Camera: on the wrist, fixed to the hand. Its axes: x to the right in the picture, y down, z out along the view.
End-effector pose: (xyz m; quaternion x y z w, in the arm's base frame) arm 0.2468 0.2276 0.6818 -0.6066 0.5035 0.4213 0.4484
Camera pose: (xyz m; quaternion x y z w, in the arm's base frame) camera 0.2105 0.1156 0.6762 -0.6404 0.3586 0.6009 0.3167
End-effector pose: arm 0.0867 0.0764 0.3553 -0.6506 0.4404 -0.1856 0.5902
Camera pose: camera 0.0047 -0.0041 0.3290 -0.7764 0.4355 0.0087 0.4556
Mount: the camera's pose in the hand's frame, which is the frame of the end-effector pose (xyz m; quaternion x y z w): 0.0265 0.0467 -0.1049 -0.2465 -0.0934 0.0311 0.9641
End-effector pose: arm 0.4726 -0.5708 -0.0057 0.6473 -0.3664 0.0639 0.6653
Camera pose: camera 0.5081 -0.4787 0.0586 0.4547 -0.4513 -0.0685 0.7648
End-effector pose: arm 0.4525 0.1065 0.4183 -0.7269 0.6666 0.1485 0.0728
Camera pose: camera 0.4205 0.0448 0.5135 0.6841 -0.6219 -0.3776 0.0514
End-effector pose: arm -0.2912 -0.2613 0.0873 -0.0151 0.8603 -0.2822 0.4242
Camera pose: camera -0.3756 -0.1795 0.0953 -0.1187 0.8599 -0.0454 0.4944
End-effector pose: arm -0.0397 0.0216 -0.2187 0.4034 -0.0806 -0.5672 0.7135
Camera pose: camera 0.0642 0.0507 -0.2660 0.1576 -0.0171 -0.5822 0.7974
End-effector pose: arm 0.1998 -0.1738 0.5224 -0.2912 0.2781 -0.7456 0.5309
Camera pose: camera 0.1456 -0.2012 0.4214 -0.4726 0.4114 -0.6066 0.4893
